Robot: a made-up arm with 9 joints.
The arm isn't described. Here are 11 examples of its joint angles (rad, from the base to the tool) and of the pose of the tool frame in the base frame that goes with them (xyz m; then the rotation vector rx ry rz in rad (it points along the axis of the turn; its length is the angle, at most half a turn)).
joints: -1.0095 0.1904 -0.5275 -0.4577 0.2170 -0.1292 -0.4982 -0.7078 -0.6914
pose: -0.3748 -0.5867 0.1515 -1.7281 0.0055 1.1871
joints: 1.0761 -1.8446 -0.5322 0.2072 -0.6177 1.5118 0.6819 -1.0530 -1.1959
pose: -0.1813 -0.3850 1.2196 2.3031 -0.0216 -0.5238
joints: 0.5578 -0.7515 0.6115 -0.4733 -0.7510 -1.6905 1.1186 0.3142 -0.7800
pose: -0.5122 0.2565 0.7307 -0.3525 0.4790 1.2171
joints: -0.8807 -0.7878 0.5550 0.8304 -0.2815 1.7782 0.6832 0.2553 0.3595
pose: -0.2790 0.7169 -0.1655 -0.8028 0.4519 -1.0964
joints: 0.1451 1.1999 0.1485 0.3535 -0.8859 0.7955 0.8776 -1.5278 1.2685
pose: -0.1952 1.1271 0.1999 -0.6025 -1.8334 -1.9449
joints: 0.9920 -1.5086 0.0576 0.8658 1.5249 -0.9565 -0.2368 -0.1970 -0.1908
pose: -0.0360 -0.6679 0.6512 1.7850 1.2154 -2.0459
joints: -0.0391 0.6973 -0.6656 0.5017 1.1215 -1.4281 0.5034 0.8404 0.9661
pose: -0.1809 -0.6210 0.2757 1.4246 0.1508 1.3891
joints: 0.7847 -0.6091 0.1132 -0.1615 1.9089 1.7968 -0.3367 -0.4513 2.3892
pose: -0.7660 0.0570 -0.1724 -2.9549 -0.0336 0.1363
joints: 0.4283 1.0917 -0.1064 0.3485 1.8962 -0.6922 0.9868 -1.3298 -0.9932
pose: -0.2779 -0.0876 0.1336 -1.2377 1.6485 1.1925
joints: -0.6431 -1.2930 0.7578 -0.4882 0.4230 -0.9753 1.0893 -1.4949 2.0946
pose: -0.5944 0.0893 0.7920 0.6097 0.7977 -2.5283
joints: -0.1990 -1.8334 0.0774 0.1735 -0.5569 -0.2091 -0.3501 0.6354 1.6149
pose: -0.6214 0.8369 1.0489 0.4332 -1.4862 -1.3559
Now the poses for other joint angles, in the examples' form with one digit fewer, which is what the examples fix.
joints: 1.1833 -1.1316 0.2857 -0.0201 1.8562 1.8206 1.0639 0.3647 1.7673
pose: -0.930 0.000 0.321 -1.537 -0.573 0.457
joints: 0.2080 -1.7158 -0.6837 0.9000 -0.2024 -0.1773 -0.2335 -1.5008 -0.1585
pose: 0.008 -0.607 1.191 -2.120 -0.638 -2.163
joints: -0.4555 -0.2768 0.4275 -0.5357 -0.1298 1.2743 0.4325 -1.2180 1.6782
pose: -0.013 0.544 -0.436 -2.209 -1.335 -1.239
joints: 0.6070 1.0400 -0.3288 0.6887 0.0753 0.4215 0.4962 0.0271 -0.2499
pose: -0.323 0.604 -0.396 -0.404 -1.057 0.612
